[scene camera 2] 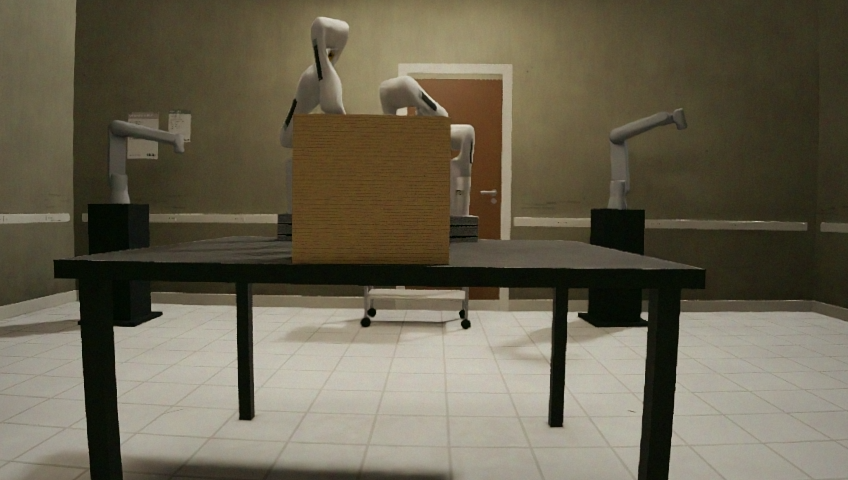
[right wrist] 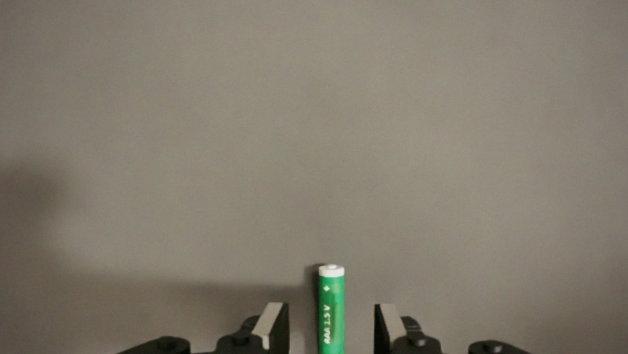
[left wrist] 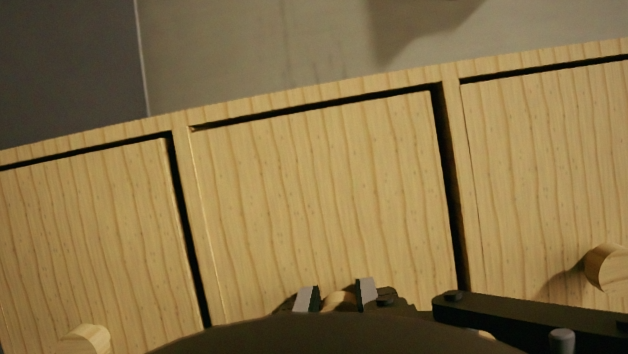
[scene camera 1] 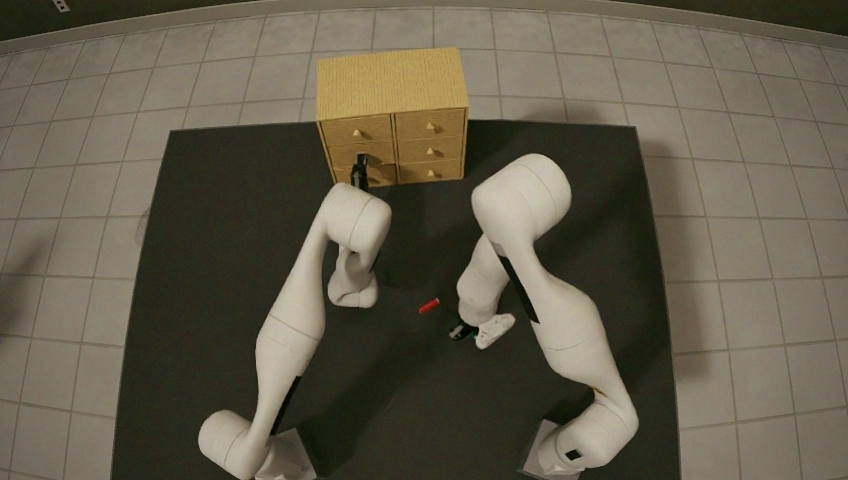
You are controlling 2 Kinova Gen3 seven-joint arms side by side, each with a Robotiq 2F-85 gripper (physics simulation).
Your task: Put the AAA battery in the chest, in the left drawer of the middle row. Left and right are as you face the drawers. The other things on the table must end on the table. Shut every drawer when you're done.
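Frame: origin at the left arm's base, x right, y ahead, z up, level; millimetres.
Seen in the pictures: left gripper, between the fingertips: (left wrist: 341,307) (scene camera 1: 362,155); right gripper, between the fingertips: (right wrist: 331,329); left arm's base, origin of its link: (scene camera 2: 456,214) (scene camera 1: 281,462); right arm's base, origin of its link: (scene camera 1: 559,453).
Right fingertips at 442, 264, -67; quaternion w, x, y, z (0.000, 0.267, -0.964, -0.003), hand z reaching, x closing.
Offsets run from my right fingertips to a thing's top centre, as dx, dy, dz. "*": to the spot under its first point. Level surfaces: height alone.
The AAA battery {-2, +3, -21} (right wrist: 331,310) is green with a white end and lies on the table; a green speck of it (scene camera 1: 474,336) shows in scene camera 1. My right gripper (right wrist: 331,329) (scene camera 1: 462,331) is open above it, one finger on each side and apart from it. The wooden chest {-115, +497, +277} (scene camera 1: 389,83) (scene camera 2: 370,190) has two columns of three drawers, all looking shut. My left gripper (left wrist: 341,307) (scene camera 1: 359,164) is shut on the knob {* -207, +394, +122} (left wrist: 341,302) of the left middle drawer {* -240, +413, +120} (left wrist: 320,200). The chest hides both grippers in scene camera 2.
A red cylinder {-86, +76, -17} (scene camera 1: 428,305) lies on the dark table {dz -31} (scene camera 1: 196,237) between the two forearms, left of the right gripper. The knobs of the neighbouring drawers (left wrist: 86,340) (left wrist: 611,267) stand on both sides of the left gripper.
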